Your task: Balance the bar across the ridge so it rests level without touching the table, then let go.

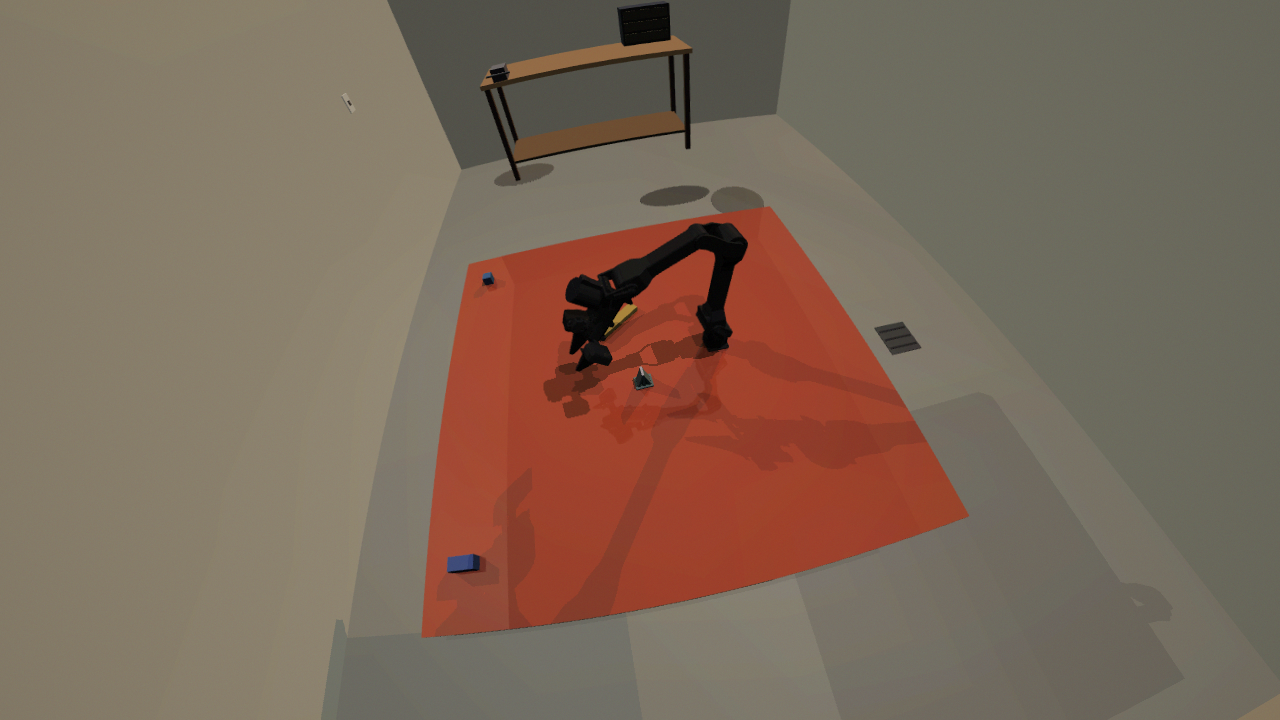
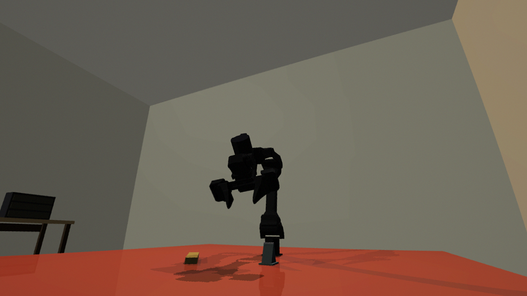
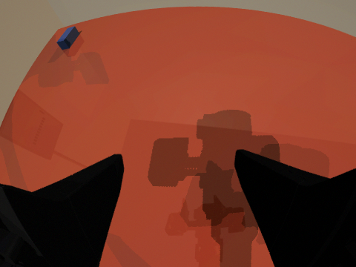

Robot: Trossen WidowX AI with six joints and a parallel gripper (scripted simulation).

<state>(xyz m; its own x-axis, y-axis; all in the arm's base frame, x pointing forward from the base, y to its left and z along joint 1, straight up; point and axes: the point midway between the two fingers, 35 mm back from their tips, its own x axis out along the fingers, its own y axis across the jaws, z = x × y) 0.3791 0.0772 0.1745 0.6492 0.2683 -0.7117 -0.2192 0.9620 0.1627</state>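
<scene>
My gripper tip is 120 mm past the yellow bar, 240 mm to the left of it and 140 mm above it. From my gripper tip the other things lie so: blue cube: 340 mm ahead, 590 mm to the right, 130 mm below.
</scene>
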